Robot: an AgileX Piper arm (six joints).
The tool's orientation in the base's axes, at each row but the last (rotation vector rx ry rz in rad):
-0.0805 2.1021 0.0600
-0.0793 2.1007 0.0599
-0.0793 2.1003 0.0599
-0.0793 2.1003 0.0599
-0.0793 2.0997 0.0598
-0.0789 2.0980 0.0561
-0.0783 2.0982 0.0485
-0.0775 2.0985 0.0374
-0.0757 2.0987 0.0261
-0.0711 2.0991 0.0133
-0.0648 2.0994 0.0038
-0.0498 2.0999 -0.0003
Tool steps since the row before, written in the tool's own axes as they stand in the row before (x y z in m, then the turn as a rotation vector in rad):
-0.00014 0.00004 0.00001 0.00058 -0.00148 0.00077
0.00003 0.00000 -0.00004 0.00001 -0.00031 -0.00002
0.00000 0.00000 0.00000 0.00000 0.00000 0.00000
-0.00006 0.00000 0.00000 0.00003 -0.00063 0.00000
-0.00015 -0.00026 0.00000 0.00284 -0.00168 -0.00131
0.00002 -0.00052 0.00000 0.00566 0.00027 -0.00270
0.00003 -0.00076 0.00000 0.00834 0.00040 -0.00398
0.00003 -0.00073 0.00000 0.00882 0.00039 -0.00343
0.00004 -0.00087 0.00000 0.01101 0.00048 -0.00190
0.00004 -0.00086 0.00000 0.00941 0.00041 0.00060
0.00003 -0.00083 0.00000 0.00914 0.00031 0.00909
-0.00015 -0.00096 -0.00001 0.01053 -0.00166 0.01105
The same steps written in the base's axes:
0.00008 0.00005 0.00012 0.00049 -0.00144 -0.00091
-0.00005 0.00000 -0.00001 0.00000 -0.00031 0.00000
0.00000 0.00000 0.00000 0.00000 0.00000 0.00000
0.00003 0.00000 0.00005 0.00004 -0.00063 -0.00003
0.00010 -0.00025 0.00013 -0.00242 -0.00186 -0.00181
0.00003 -0.00052 -0.00002 -0.00519 -0.00012 -0.00353
0.00004 -0.00076 -0.00003 -0.00765 -0.00017 -0.00519
0.00004 -0.00073 -0.00002 -0.00742 -0.00017 -0.00589
0.00004 -0.00087 -0.00002 -0.00721 -0.00009 -0.00855
0.00003 -0.00086 -0.00002 -0.00424 0.00000 -0.00843
0.00002 -0.00083 -0.00001 0.00322 0.00017 -0.01248
0.00010 -0.00095 0.00015 0.00428 -0.00181 -0.01463

